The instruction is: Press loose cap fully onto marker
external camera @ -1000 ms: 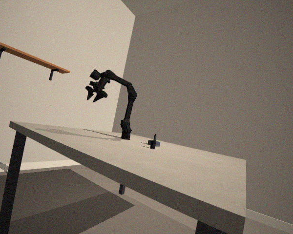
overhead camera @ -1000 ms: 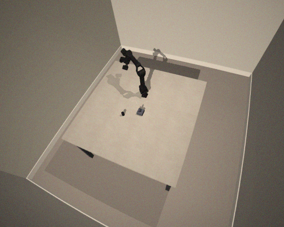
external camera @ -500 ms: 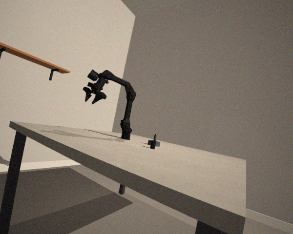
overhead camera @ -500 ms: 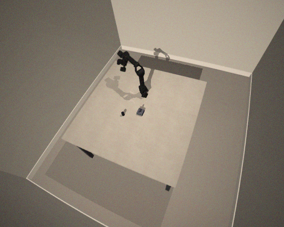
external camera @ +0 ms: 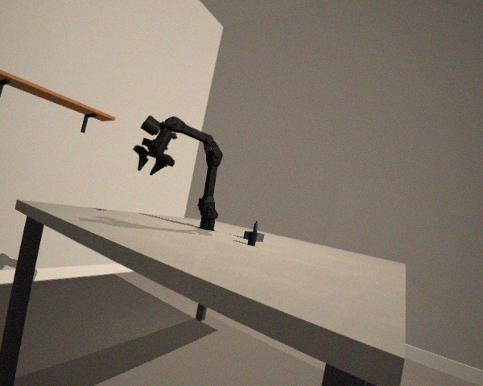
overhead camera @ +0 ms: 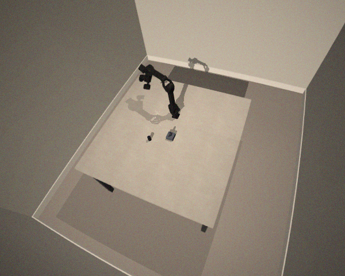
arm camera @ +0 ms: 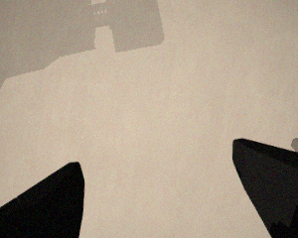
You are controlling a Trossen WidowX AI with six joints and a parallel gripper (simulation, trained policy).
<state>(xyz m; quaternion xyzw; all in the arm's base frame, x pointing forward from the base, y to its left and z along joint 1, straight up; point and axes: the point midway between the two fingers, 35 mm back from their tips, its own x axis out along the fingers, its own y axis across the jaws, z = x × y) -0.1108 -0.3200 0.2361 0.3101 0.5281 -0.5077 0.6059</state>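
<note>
Now: the dark cap 45 cm ahead of my gripper tip, 21 cm to the left of it and 18 cm below it.
</note>
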